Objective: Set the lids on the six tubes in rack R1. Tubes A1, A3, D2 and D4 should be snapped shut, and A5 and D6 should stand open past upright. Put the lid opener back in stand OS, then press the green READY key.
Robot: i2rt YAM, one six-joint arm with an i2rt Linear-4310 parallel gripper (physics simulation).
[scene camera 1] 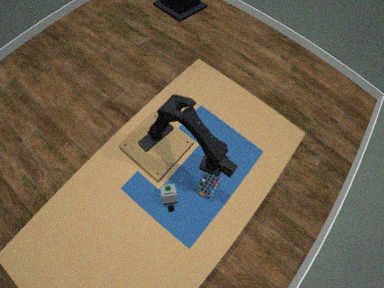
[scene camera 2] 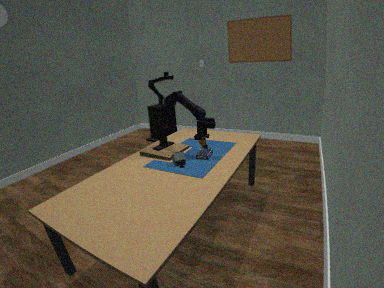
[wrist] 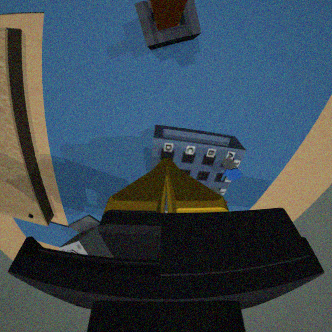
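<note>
The grey rack R1 stands on the blue mat. In the wrist view its labels D, C, B and A run left to right. A blue lid shows at the A side beside a grey round part. Small coloured lids show on the rack in scene camera 1; their angles are too small to tell. My gripper is shut and empty, its yellow tips over the D side, hiding much of the rack. The orange-brown lid opener is upright in its dark stand. The green READY key is on a grey box.
The grey key box stands beside the rack, with a small black part next to it. The wooden base board lies beside the blue mat. The arm hides part of the mat in scene camera 1.
</note>
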